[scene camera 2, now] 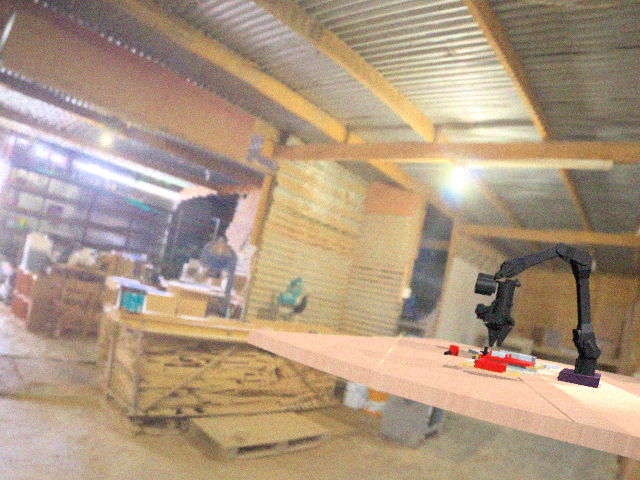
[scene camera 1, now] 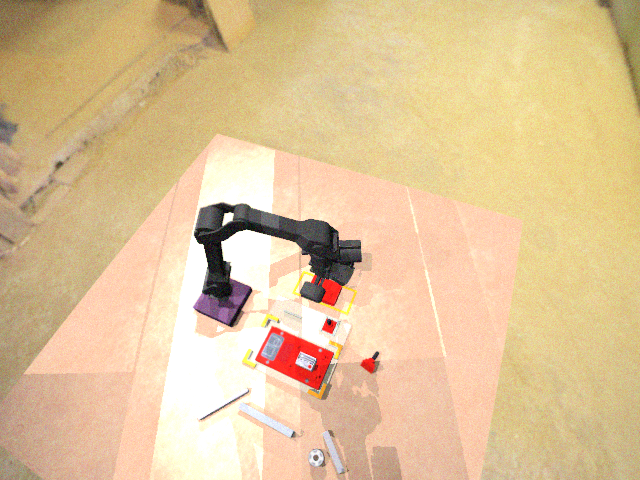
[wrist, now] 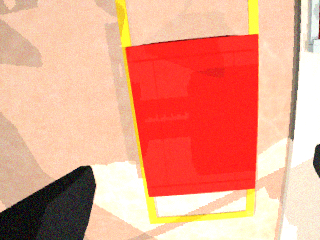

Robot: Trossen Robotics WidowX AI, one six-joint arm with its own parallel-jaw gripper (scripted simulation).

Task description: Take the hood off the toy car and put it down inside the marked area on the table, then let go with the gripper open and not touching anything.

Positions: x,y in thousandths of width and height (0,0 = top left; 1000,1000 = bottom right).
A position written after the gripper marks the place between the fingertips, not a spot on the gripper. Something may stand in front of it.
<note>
The gripper (scene camera 2: 773,722) is open and holds nothing. Further things: a red hood (wrist: 614,423) and a red toy car (scene camera 1: 437,730).
The gripper shows as well in scene camera 1 (scene camera 1: 507,586) and in the wrist view (wrist: 639,694). The wrist view misses the red toy car: it is out of frame.
</note>
